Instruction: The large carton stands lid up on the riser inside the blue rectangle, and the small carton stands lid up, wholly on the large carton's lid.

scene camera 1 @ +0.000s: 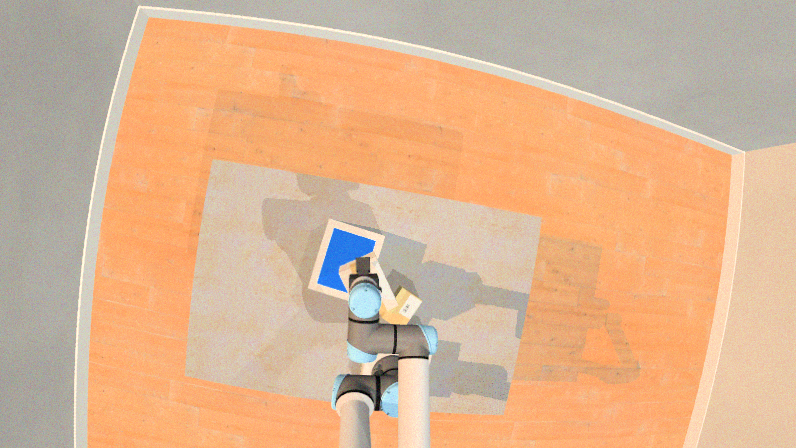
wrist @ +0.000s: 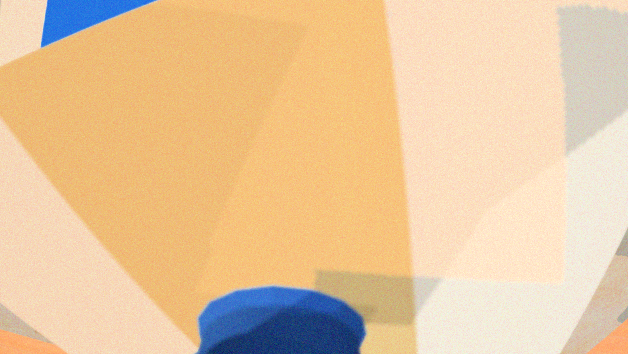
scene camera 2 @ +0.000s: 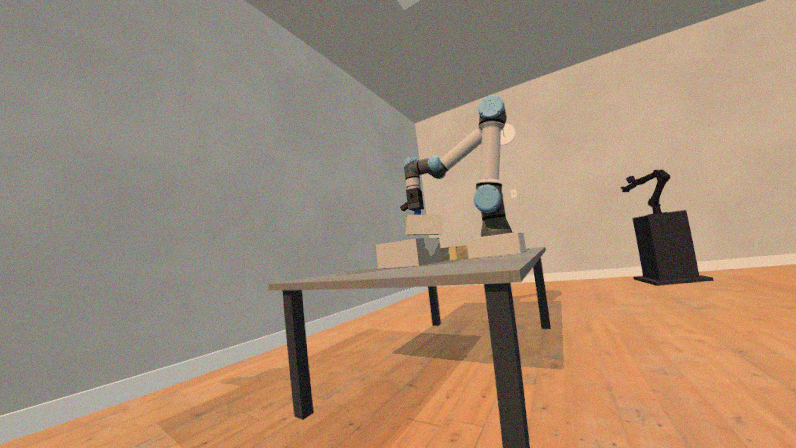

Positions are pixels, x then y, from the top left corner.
large carton: scene camera 1; wrist; scene camera 2 415, 224
riser: scene camera 1; wrist; scene camera 2 421, 251
same spot on large carton: (wrist: 448, 176) = (scene camera 1: 371, 269)
same spot on riser: (wrist: 32, 32) = (scene camera 1: 319, 267)
